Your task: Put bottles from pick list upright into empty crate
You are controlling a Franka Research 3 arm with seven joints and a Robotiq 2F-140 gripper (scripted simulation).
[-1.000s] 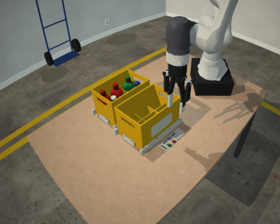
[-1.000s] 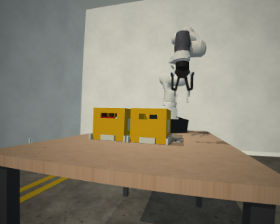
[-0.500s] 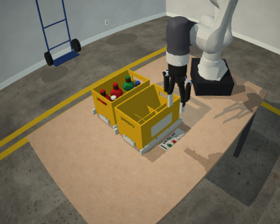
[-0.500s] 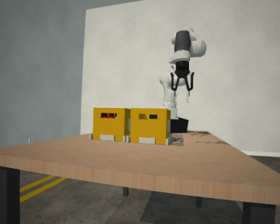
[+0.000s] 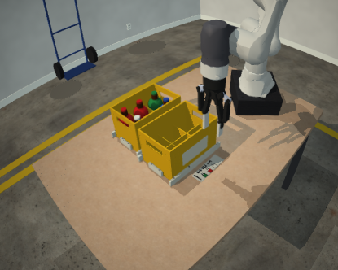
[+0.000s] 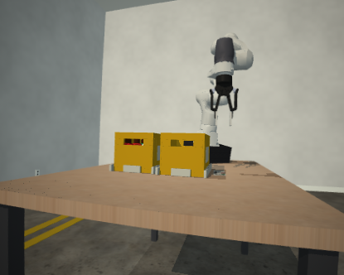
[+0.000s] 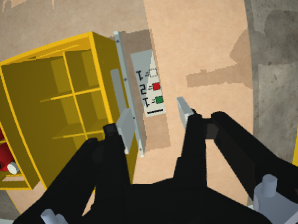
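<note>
My hand is 430 mm to the left of the green bottle, 160 mm above it and 40 mm past it. From my hand the other things lie so: white-capped bottle: 320 mm to the right, 160 mm below, 130 mm ahead; then blue-label bottle: 350 mm to the right, 160 mm below, 50 mm behind; then pick list: 250 mm below, 20 mm to the right.
</note>
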